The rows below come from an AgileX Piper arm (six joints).
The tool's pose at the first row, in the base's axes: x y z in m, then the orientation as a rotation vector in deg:
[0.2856 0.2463 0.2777 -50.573 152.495 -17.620]
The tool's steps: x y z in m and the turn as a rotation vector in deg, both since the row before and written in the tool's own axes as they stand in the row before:
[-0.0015 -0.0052 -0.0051 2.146 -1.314 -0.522]
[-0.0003 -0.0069 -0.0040 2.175 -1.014 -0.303]
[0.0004 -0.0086 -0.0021 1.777 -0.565 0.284]
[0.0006 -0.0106 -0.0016 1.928 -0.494 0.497]
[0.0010 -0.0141 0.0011 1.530 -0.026 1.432]
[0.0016 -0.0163 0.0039 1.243 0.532 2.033]
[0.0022 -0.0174 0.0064 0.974 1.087 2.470]
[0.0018 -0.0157 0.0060 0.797 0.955 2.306]
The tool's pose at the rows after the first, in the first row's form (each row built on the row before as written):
[0.2877 0.2436 0.2843 -50.522 150.272 -19.836]
[0.2900 0.2389 0.2903 -50.166 148.363 -22.146]
[0.2933 0.2323 0.2953 -49.170 147.202 -23.995]
[0.2975 0.2240 0.3007 -47.841 146.087 -25.982]
[0.3041 0.2124 0.3054 -45.419 145.823 -27.411]
[0.3122 0.1980 0.3088 -42.283 146.313 -28.563]
[0.3209 0.1816 0.3105 -38.608 147.471 -29.499]
[0.3282 0.1664 0.3119 -35.192 148.474 -30.192]

